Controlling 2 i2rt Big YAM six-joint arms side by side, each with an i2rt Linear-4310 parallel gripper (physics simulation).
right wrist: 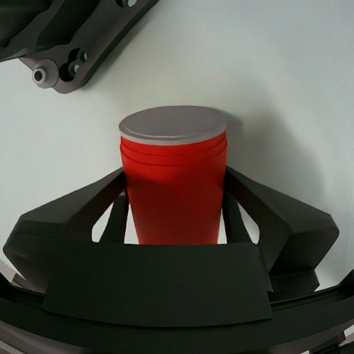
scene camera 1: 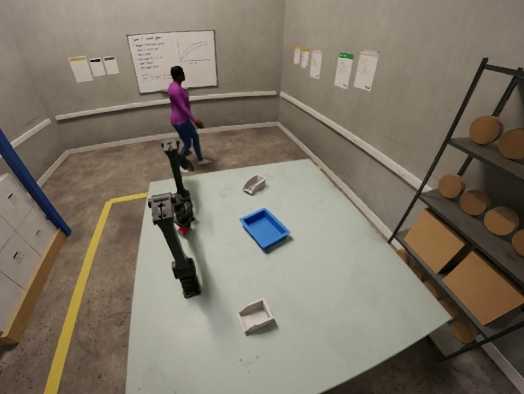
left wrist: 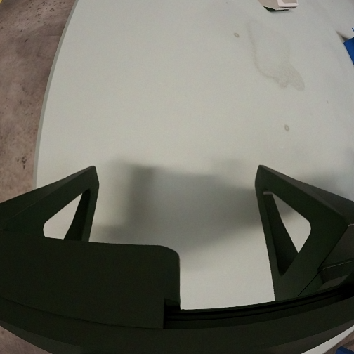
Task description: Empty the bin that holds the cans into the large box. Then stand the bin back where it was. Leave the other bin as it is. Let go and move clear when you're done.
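Places are measured from the left arm's base along level axes (x ahead, y left, z up), in millimetres.
Pixels of known places: left gripper, fingertip midpoint: (scene camera 1: 193, 169); right gripper, fingertip midpoint: (scene camera 1: 185, 228); right arm's base, link origin: (scene camera 1: 190, 286).
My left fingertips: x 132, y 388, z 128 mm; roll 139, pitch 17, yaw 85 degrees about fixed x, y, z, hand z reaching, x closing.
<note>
For each thing: its top centre in the pictures, then the offset to it from my left fingertips. Level surfaces: height alone.
- red can with a grey lid, top centre: (scene camera 1: 183, 225) 172 mm back, 529 mm right, 75 mm down
- large blue box, top centre: (scene camera 1: 264, 225) 303 mm ahead, 731 mm right, 65 mm down
- light grey bin, top centre: (scene camera 1: 254, 180) 428 mm ahead, 269 mm right, 52 mm down
- pale table, surface height: 129 mm down
A red can with a grey lid (right wrist: 172, 200) (scene camera 1: 183, 230) is between the fingers of my right gripper (right wrist: 175, 174), which is shut on its sides. The large blue box (scene camera 1: 265, 228) lies open near the middle of the table; its corner shows at the right edge of the left wrist view. One light grey bin (scene camera 1: 254, 184) stands above the box in the scene view, another grey bin (scene camera 1: 256, 316) below it. The contents of both are too small to tell. My left gripper (left wrist: 176, 174) is open and empty above the table, away from bins and box.
A dark arm part (right wrist: 75, 65) lies close beyond the can at the upper left of the right wrist view. The pale table (scene camera 1: 340, 280) carries both arms. A shelf rack with boxes stands at the right, and a person walks behind the table.
</note>
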